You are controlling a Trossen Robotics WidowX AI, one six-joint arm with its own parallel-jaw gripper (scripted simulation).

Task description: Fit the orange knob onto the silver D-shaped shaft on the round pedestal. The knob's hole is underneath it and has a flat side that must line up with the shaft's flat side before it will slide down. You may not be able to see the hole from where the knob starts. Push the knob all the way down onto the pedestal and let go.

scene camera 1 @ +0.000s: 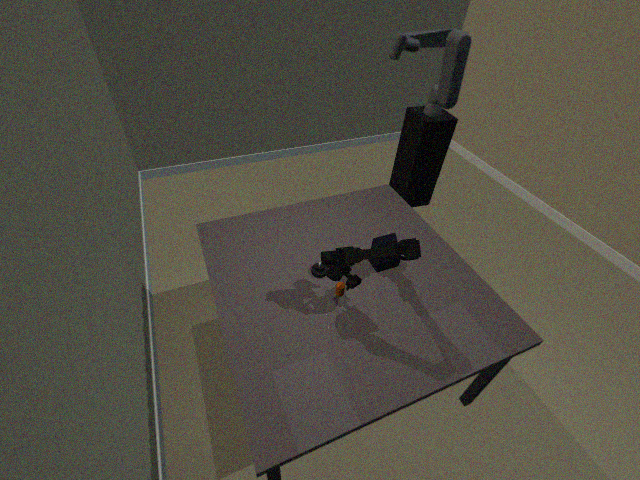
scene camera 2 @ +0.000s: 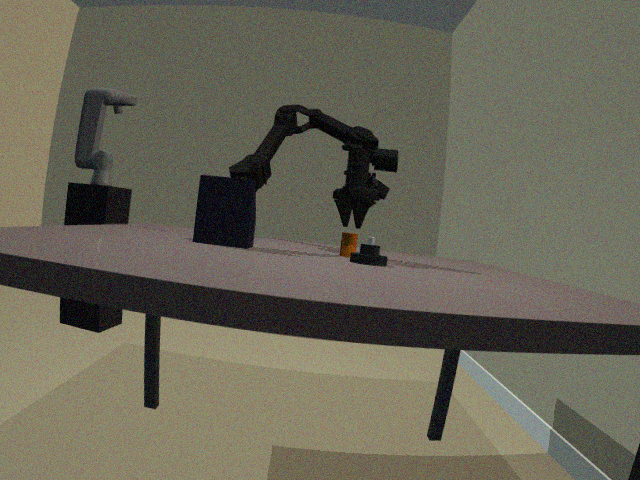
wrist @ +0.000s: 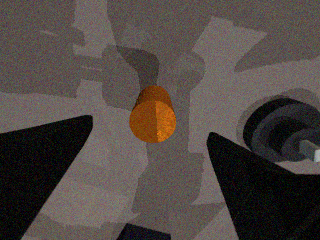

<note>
My gripper (scene camera 2: 351, 227) is open, with nothing in its grasp. Also in view: an orange knob (wrist: 152, 120).
My gripper shows as well in the wrist view (wrist: 152, 129).
</note>
